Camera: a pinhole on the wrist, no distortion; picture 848 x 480 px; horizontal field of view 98.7 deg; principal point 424.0 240.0 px. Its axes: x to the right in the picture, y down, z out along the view. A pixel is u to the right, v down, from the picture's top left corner.
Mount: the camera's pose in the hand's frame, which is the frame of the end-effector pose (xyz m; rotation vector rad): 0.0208 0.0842 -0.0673 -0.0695 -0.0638 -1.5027
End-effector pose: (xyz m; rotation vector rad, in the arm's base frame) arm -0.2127 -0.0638 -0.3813 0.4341 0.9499 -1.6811
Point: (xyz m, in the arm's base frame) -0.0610 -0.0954 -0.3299
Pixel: 347 38
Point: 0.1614 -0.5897 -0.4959
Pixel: 216 451
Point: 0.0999 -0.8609 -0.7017
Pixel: outside the picture
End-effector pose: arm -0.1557 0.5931 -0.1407 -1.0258 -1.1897 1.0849
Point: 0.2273 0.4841 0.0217
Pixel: behind the camera
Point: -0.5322 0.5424 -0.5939
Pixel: 117 113
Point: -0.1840 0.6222 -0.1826
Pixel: 599 223
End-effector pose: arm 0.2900 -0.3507 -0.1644 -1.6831 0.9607 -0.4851
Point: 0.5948 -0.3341 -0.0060
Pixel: outside the picture
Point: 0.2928 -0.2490 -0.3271
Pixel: 334 99
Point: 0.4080 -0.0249 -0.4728
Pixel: 341 115
